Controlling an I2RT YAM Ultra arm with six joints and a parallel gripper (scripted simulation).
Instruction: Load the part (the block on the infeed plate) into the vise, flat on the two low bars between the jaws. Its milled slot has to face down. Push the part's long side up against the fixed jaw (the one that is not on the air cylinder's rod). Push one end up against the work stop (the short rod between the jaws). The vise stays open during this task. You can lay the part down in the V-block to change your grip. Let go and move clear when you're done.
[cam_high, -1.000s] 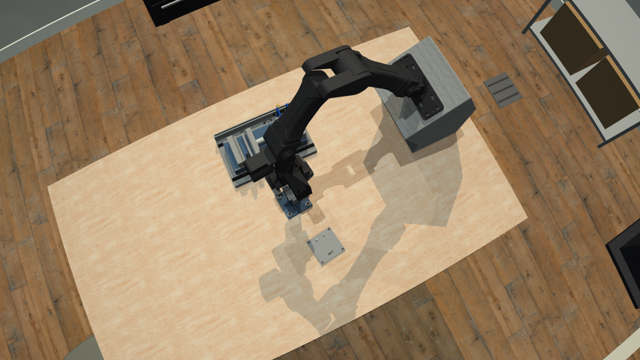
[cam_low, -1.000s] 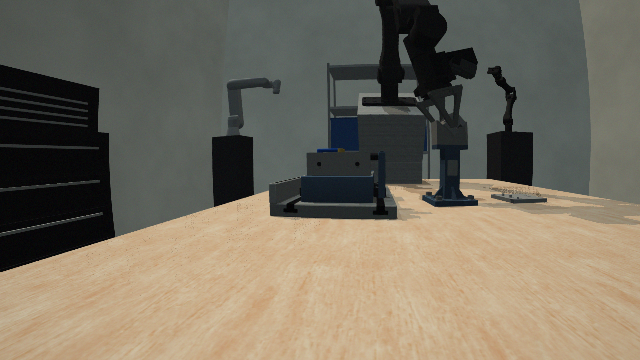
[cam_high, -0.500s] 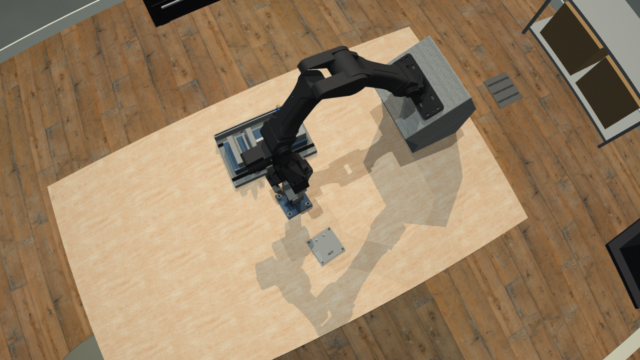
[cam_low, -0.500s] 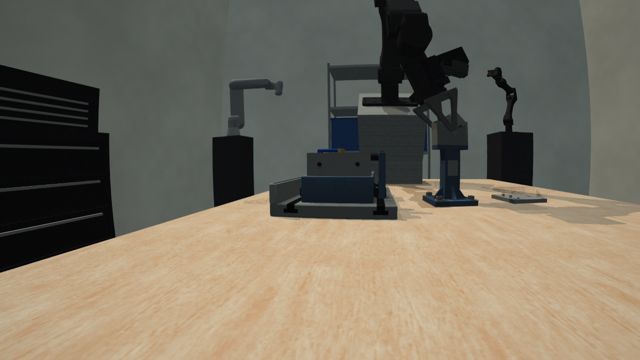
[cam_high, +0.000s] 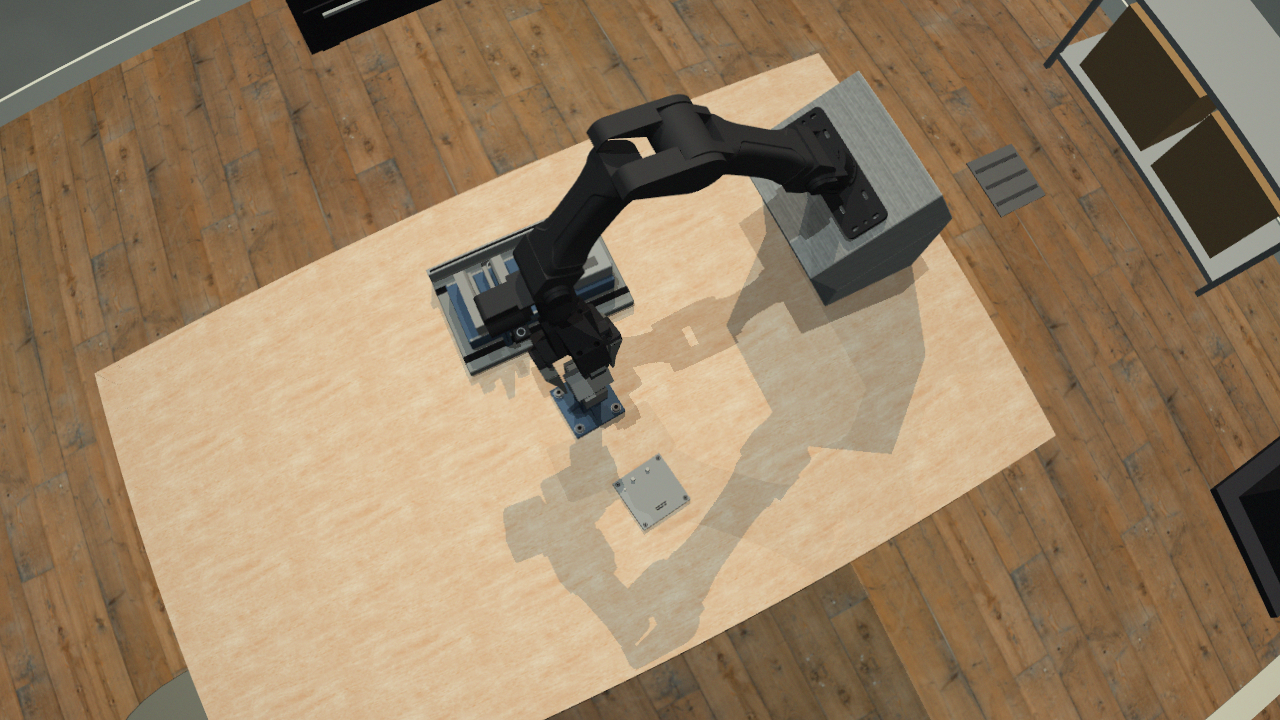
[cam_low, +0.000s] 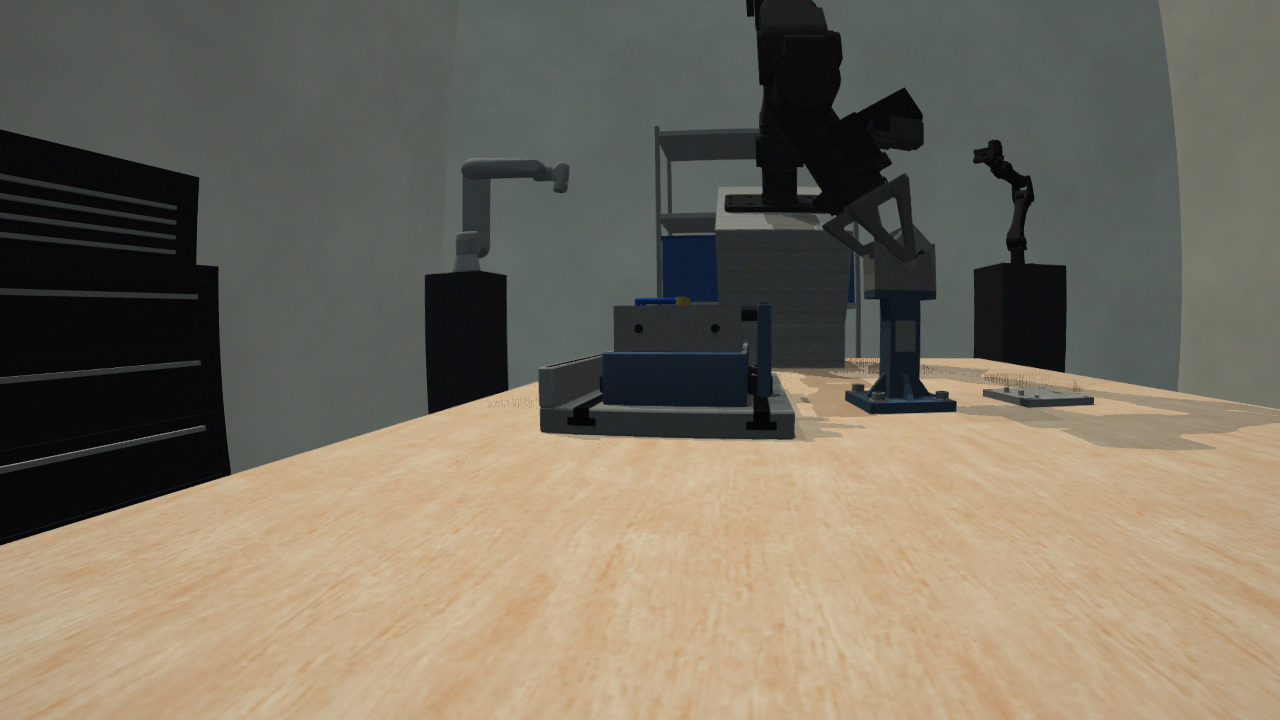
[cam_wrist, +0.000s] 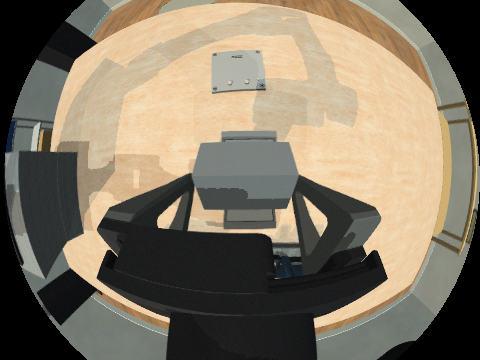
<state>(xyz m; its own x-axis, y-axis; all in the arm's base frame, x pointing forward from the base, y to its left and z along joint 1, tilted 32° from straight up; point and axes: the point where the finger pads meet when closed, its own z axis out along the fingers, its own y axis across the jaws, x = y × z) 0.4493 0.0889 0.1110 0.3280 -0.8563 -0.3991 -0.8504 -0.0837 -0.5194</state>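
My hand is 1 cm to the right of the part. From my hand the other things lie so: work stop rod: 16 cm to the right, 8 cm ahead, 6 cm below; then air cylinder: 21 cm to the right, 8 cm behind, 7 cm below; then vise: 21 cm to the right, 11 cm below, 1 cm ahead.
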